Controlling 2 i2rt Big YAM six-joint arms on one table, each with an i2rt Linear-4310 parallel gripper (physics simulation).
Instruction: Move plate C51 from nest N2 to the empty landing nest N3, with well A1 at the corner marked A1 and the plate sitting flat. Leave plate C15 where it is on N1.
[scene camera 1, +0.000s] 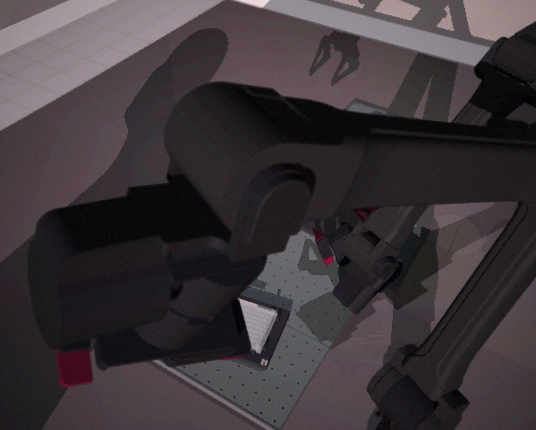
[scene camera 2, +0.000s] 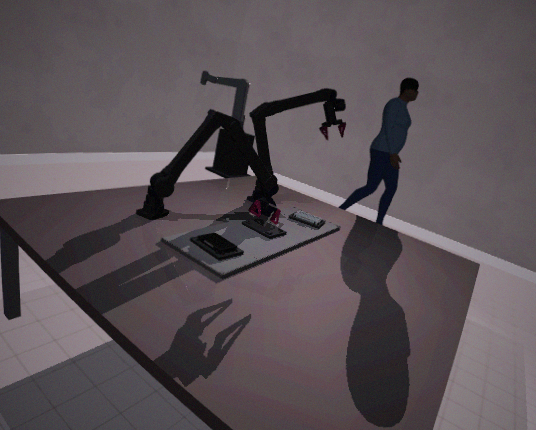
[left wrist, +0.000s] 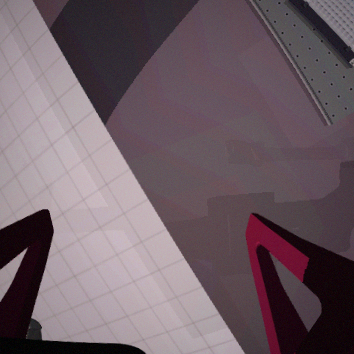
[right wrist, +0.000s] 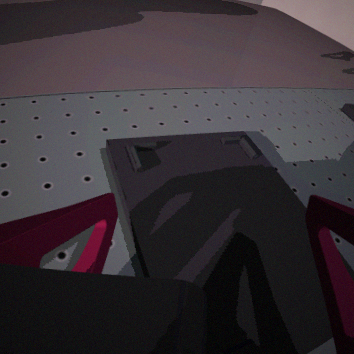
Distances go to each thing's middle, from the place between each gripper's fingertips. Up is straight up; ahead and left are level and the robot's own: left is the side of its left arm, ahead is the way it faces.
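My right hand is 3 cm to the left of the black nest (right wrist: 209, 208), 1 cm short of it and 3 cm above it.
Counted from my left hand, the black nest is 12 cm ahead of it, 64 cm to the right of it and 40 cm below it.
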